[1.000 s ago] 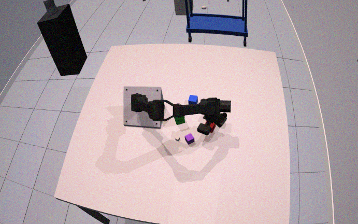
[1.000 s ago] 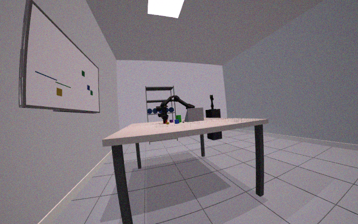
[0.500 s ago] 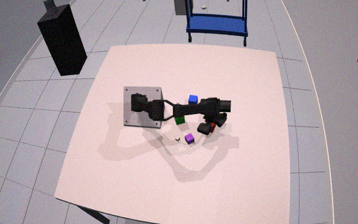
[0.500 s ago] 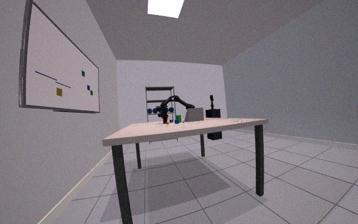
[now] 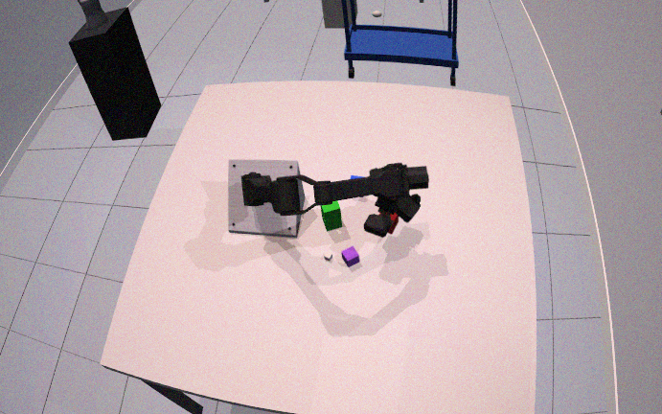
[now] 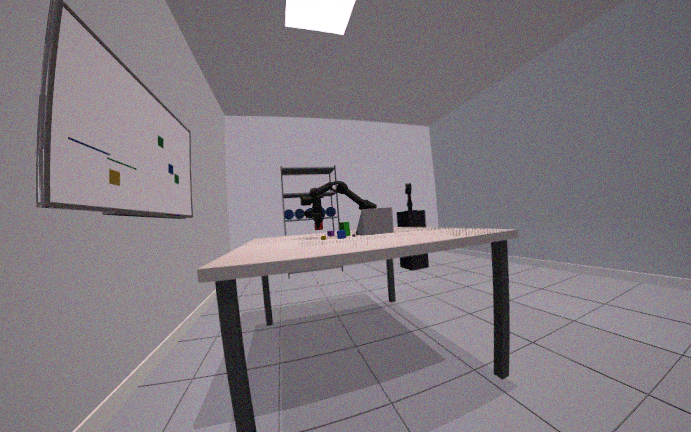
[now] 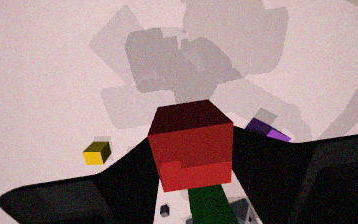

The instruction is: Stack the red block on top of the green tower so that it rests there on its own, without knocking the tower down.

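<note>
Now: the purple block 100 mm behind my gripper tip, 80 mm to the right of it and 40 mm below it. Also, from my gripper tip: red block: 20 mm above; then small yellow block: 140 mm to the left, 50 mm below, 10 mm ahead; then blue block: 170 mm to the left, 100 mm behind, 40 mm below.
</note>
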